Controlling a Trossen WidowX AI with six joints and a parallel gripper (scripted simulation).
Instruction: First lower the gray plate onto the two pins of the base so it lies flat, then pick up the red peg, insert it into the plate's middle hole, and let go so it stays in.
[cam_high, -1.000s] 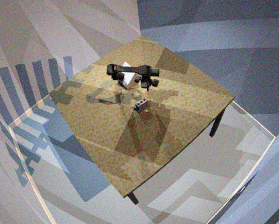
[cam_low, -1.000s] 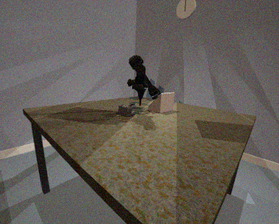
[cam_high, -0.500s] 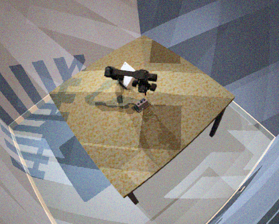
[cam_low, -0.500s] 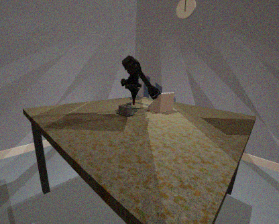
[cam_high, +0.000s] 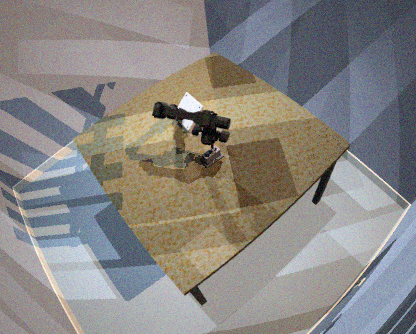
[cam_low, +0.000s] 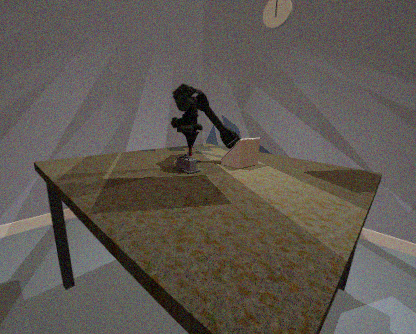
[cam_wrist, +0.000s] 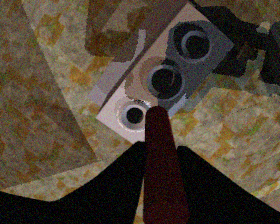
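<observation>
Now: gripper tip 70 mm above the gray plate and 20 mm to the left of it. Also, from my gripper tip: red peg: right at my gripper tip.
</observation>
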